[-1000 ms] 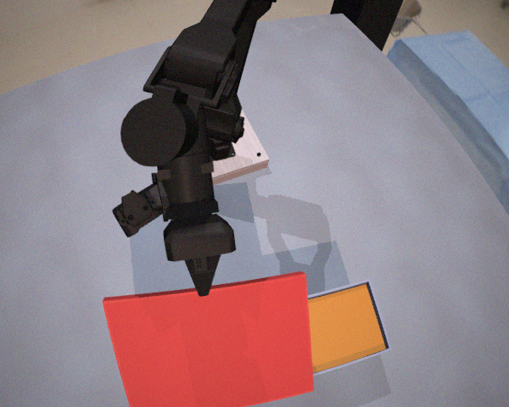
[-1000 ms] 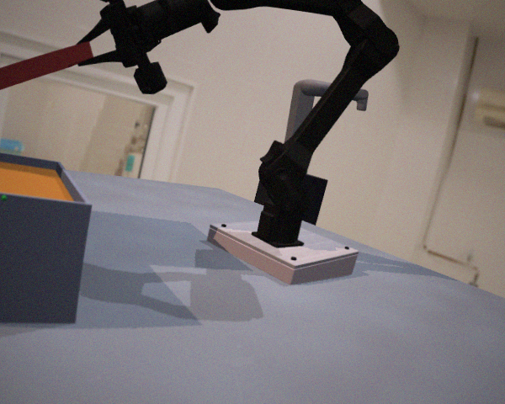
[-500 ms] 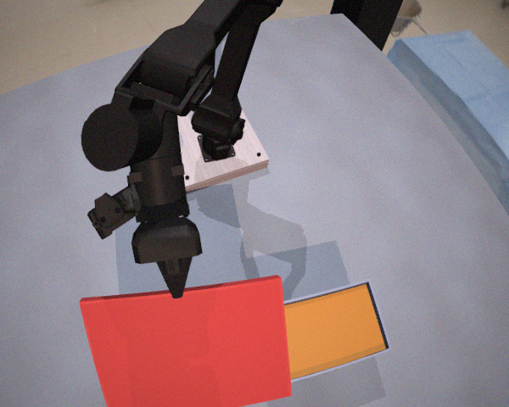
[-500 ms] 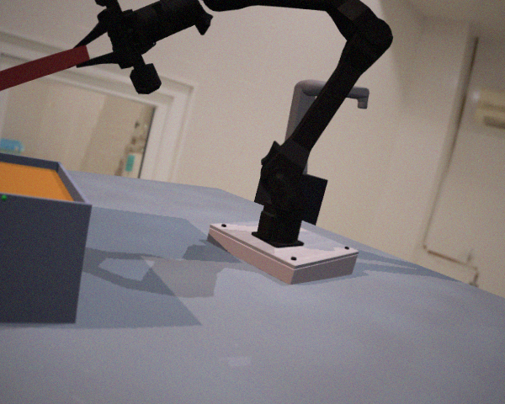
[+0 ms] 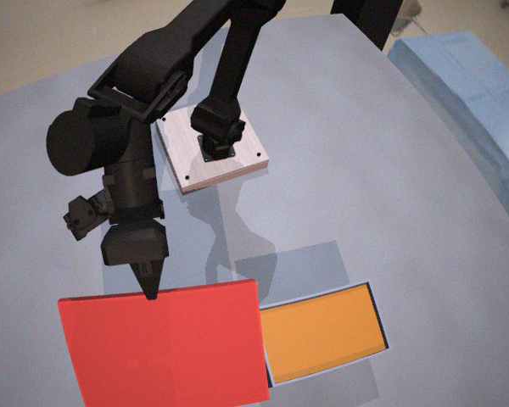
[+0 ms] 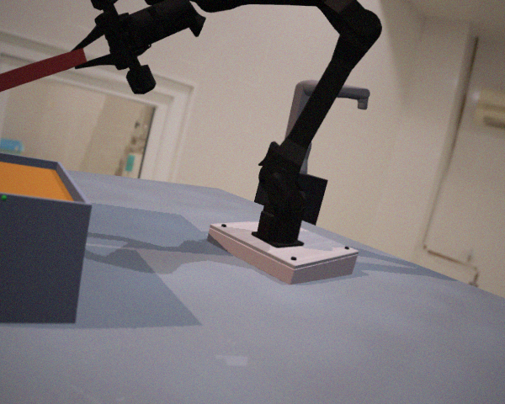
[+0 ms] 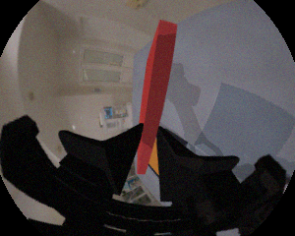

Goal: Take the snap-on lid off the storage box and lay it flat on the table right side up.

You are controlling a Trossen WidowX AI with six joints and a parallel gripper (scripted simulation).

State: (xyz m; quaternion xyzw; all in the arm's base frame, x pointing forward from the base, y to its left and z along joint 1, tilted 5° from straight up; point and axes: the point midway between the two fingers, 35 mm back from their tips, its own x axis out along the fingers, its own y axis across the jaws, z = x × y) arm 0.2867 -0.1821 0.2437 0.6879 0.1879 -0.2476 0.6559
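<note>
Right now the red lid is 70 mm ahead of my gripper tip, 10 mm to the right of it and 40 mm below it. The rest, counted from my gripper tip: storage box (90 mm ahead, 230 mm to the left, 180 mm below).
</note>
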